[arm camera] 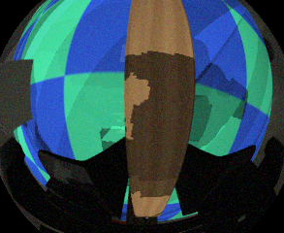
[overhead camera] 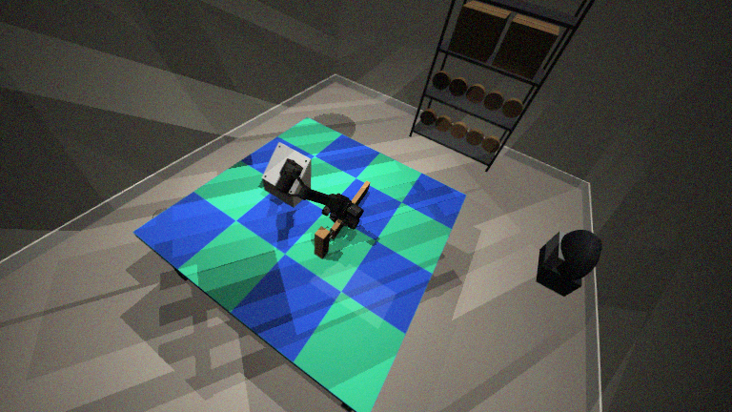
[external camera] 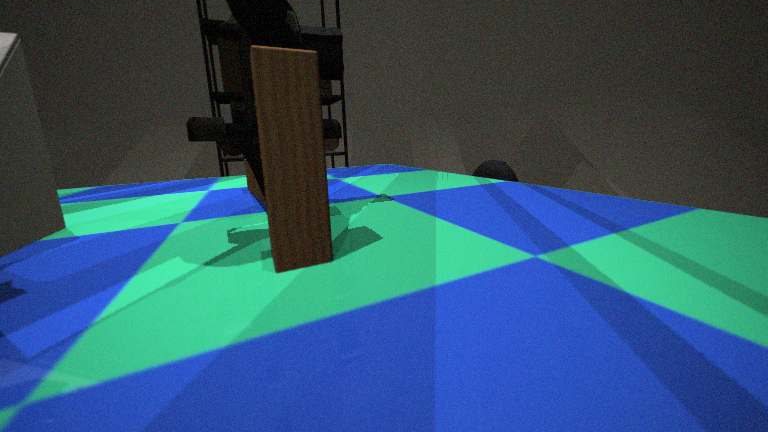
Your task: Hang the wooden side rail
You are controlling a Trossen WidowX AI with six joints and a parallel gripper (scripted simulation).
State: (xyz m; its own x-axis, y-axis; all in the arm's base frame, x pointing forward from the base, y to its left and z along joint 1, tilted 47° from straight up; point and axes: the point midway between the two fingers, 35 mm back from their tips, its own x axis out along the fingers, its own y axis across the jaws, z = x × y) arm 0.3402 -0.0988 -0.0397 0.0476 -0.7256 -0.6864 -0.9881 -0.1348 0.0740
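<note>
My gripper tip is now 2 cm short of the wooden headboard post, 16 cm to the left of it and 4 cm below it.
</note>
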